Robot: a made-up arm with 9 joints. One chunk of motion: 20 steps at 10 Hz.
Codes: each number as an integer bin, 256 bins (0 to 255) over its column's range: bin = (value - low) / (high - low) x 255, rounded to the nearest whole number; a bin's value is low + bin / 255 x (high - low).
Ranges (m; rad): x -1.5..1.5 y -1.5..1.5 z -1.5..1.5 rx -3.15..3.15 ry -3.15..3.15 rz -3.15..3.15
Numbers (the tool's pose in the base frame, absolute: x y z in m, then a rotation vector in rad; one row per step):
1: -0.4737 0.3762 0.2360 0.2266 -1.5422 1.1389
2: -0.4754 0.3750 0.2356 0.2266 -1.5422 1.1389
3: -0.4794 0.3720 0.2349 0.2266 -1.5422 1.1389
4: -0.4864 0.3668 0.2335 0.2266 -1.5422 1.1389
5: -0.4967 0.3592 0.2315 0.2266 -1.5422 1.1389
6: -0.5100 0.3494 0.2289 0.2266 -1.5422 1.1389
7: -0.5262 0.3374 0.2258 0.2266 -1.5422 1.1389
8: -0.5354 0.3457 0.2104 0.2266 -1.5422 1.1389
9: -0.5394 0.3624 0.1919 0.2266 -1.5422 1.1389
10: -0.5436 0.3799 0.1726 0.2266 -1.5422 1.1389
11: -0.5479 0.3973 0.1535 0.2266 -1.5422 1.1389
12: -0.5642 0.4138 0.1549 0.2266 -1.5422 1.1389
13: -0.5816 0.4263 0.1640 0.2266 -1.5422 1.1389
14: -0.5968 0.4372 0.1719 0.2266 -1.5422 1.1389
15: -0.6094 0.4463 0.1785 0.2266 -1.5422 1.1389
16: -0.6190 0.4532 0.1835 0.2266 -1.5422 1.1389
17: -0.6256 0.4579 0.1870 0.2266 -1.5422 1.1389
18: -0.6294 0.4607 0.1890 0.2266 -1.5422 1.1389
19: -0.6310 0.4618 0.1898 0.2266 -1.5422 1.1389
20: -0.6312 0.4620 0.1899 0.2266 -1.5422 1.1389
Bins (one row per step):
1: 87 159 148 137 65 174
2: 87 159 148 137 65 174
3: 87 159 147 137 65 174
4: 86 159 147 137 65 174
5: 85 158 147 137 65 174
6: 84 157 147 137 65 174
7: 83 156 147 137 65 174
8: 82 157 145 137 65 174
9: 82 158 144 137 65 174
10: 81 160 142 137 65 174
11: 81 161 141 137 65 174
12: 80 163 141 137 65 174
13: 78 164 141 137 65 174
14: 77 165 142 137 65 174
15: 76 165 143 137 65 174
16: 75 166 143 137 65 174
17: 74 166 143 137 65 174
18: 74 167 144 137 65 174
19: 74 167 144 137 65 174
20: 74 167 144 137 65 174

